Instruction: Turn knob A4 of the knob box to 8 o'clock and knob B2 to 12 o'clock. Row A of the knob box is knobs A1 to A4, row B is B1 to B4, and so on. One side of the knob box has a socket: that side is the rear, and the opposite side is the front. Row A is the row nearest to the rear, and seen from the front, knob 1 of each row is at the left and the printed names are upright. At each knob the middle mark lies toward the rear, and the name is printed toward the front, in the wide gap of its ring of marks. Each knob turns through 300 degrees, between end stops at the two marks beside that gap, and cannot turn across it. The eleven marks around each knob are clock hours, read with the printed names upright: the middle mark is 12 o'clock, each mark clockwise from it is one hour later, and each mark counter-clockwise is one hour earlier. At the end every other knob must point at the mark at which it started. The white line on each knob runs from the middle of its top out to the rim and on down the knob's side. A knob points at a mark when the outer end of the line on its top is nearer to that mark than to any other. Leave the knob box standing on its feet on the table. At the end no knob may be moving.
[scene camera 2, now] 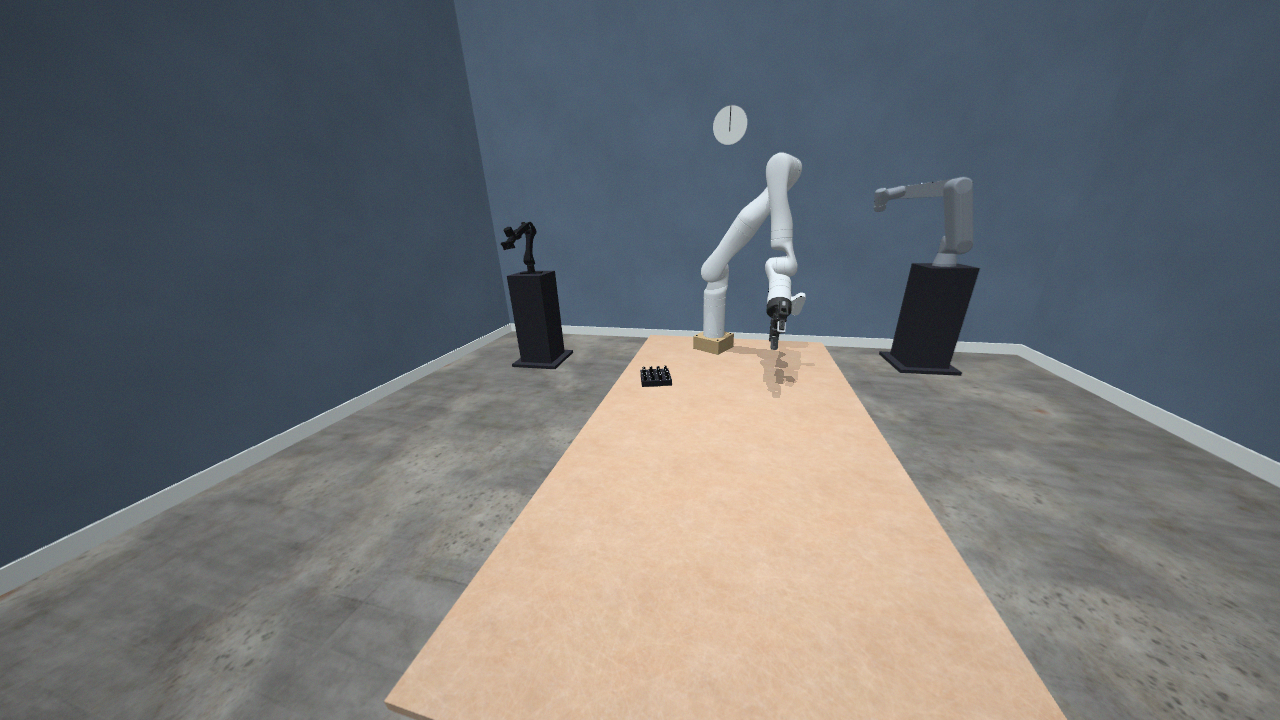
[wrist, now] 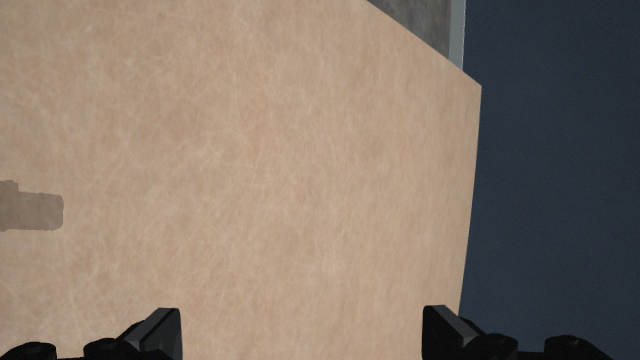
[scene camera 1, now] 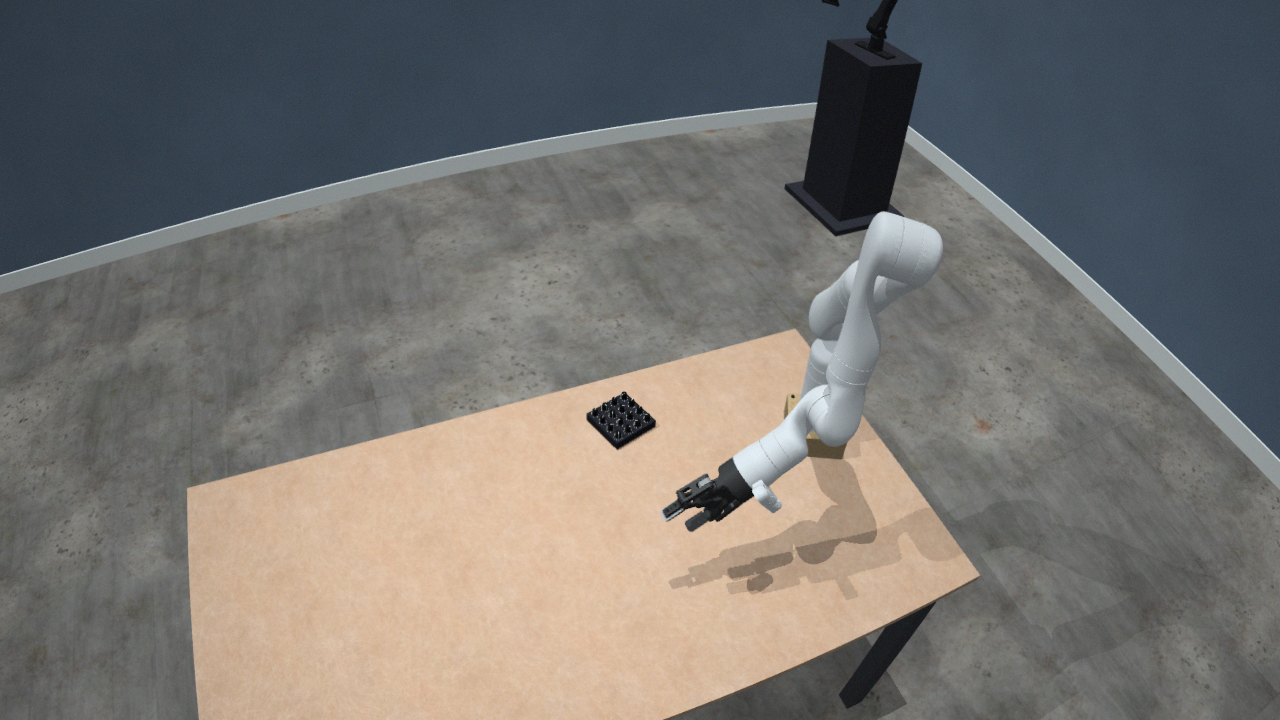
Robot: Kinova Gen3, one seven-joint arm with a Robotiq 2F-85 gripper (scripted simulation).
Labels:
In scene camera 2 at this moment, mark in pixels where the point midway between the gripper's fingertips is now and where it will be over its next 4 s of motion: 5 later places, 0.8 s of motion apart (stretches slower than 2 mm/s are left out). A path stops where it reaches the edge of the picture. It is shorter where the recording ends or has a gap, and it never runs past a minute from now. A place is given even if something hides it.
The gripper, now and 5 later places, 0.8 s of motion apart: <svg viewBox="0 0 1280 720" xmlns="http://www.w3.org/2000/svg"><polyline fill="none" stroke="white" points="777,341 760,351 701,367 662,359 656,357 656,355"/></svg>

